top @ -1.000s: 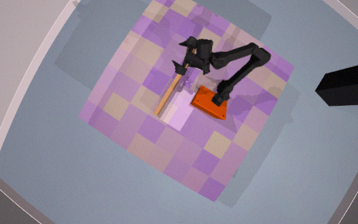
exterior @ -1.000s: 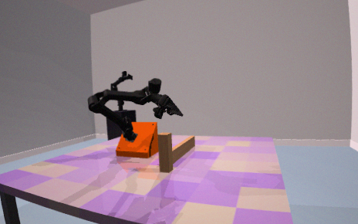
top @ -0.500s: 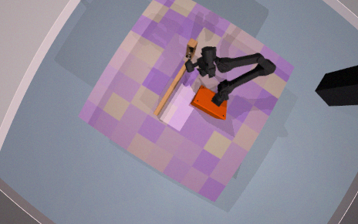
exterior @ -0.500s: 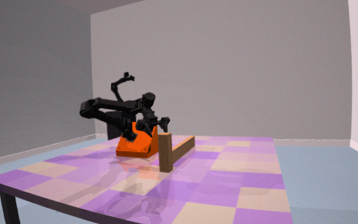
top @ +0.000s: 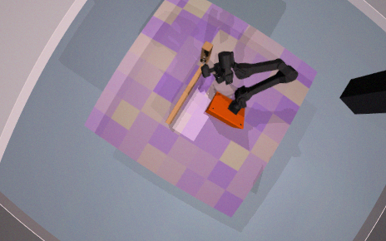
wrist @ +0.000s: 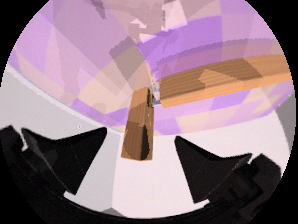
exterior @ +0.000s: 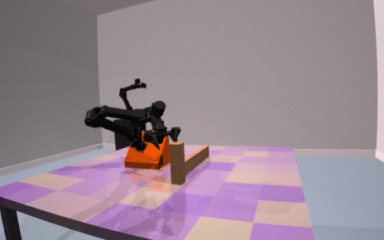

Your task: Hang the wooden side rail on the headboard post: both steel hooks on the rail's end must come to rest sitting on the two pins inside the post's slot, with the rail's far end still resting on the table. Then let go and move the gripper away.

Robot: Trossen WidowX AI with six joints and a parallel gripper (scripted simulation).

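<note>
Now: the wooden headboard post 70 mm ahead of my gripper tip, 40 mm to the right of it and 60 mm below it.
</note>
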